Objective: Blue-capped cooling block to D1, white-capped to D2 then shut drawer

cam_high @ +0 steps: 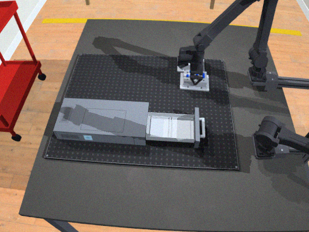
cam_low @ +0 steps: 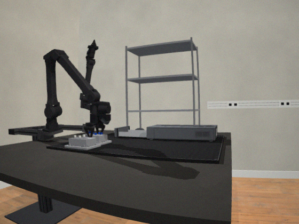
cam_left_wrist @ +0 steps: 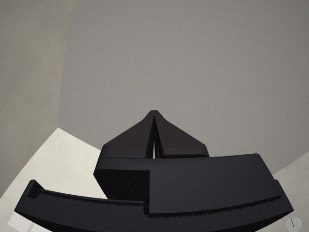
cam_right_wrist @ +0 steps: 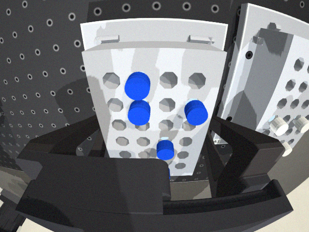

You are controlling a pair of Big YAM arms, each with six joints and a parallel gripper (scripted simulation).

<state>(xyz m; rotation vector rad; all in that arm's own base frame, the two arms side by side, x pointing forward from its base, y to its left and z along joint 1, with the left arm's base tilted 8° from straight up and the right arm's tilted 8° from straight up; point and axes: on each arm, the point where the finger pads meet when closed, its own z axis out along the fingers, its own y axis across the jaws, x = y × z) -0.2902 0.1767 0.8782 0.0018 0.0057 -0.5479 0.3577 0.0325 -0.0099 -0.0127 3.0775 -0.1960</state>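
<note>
Now: right hand 3 cm above the slot D1. Round my right hand: cooler COLD (36 cm to the left, 25 cm ahead, 1 cm above); then slot D2 (14 cm to the right, 3 cm below, 3 cm ahead); then perforated deck (25 cm ahead, 19 cm to the left, 4 cm below).
</note>
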